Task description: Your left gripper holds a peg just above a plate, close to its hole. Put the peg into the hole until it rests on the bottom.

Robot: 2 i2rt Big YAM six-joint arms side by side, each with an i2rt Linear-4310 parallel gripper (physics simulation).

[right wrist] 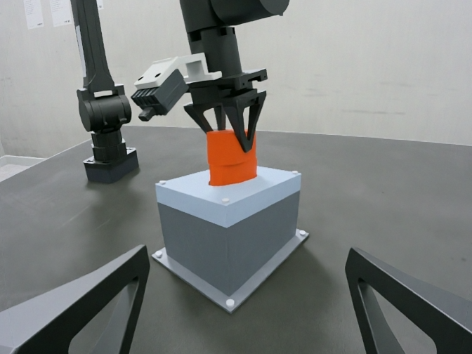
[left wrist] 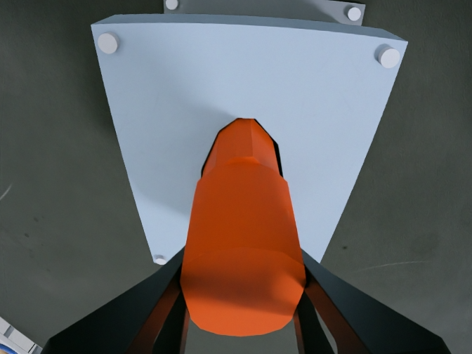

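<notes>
The orange faceted peg (left wrist: 243, 215) (right wrist: 231, 160) stands about upright, its lower end inside the hole (left wrist: 280, 160) of the pale blue plate (left wrist: 160, 75) (right wrist: 182, 186). Thin dark gaps show at both sides of the peg in the left wrist view. Much of the peg stands above the plate, with a step partway up; its bottom end is hidden. My left gripper (left wrist: 241, 253) (right wrist: 234, 149) is shut on the peg's upper part, its fingertips above the plate. My right gripper (right wrist: 248, 257) is open and empty, in front of the box under the plate.
The plate tops a grey box (right wrist: 200, 245) with a flat base flange (right wrist: 192, 281) and white round studs at its corners. Another dark arm (right wrist: 104, 112) stands at the back left in the right wrist view. A pale wall rises behind the table (right wrist: 375, 200).
</notes>
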